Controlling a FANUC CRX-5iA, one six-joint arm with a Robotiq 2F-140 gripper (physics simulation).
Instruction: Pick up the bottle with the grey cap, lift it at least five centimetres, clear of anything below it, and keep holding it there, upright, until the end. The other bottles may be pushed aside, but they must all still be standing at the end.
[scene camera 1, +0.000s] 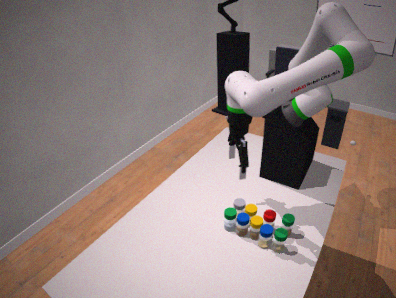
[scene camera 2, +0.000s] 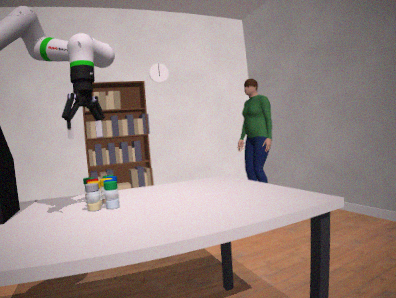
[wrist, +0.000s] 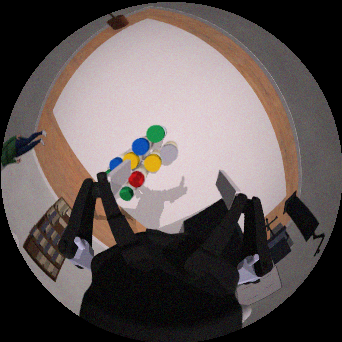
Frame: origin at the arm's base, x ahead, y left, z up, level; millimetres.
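Seen in the pictures: gripper, fingertip midpoint: (scene camera 1: 236, 167) (scene camera 2: 86, 137) (wrist: 173, 171); arm's base at its link origin: (scene camera 1: 291, 115).
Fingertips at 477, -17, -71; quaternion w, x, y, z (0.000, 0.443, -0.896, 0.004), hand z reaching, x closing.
Pixels of each thing's top centre, then the offset from my fingertips to it, as dx, dy, dz. Level surfaces: height alone.
- grey-capped bottle at its top centre: (wrist: 168, 153) (scene camera 2: 91, 184) (scene camera 1: 239, 202) -3, +25, -183
- yellow-capped bottle at its top centre: (wrist: 151, 163) (scene camera 1: 251, 208) -3, +88, -183
- green-capped bottle at its top centre: (wrist: 154, 133) (scene camera 2: 110, 182) (scene camera 1: 230, 211) +72, +28, -183
- blue-capped bottle at its top centre: (wrist: 139, 146) (scene camera 1: 243, 217) +64, +91, -183
- red-capped bottle at its top centre: (wrist: 135, 180) (scene camera 1: 270, 213) -22, +175, -183
- white table at its surface level: dz -288
The grey-capped bottle (scene camera 1: 239, 204) (scene camera 2: 93, 187) (wrist: 169, 154) stands upright at one corner of a tight cluster on the table. Close beside it stand a yellow-capped bottle (scene camera 1: 251, 209) (wrist: 152, 163) and a green-capped bottle (scene camera 1: 230, 214) (scene camera 2: 110, 185) (wrist: 155, 133). A blue-capped bottle (scene camera 1: 243, 219) (wrist: 140, 146), a red-capped bottle (scene camera 1: 269, 216) (wrist: 136, 179) and several others also stand upright. My gripper (scene camera 1: 237, 161) (scene camera 2: 86, 125) (wrist: 173, 171) is open and empty, pointing down, high above the table and the bottle caps.
The bottles stand on the white table (scene camera 1: 150, 240) (scene camera 2: 240, 215) (wrist: 215, 90). The arm's black pedestal (scene camera 1: 287, 150) stands at the table's far end in scene camera 1. A bookshelf (scene camera 2: 145, 112) and a person (scene camera 2: 257, 117) are in the background.
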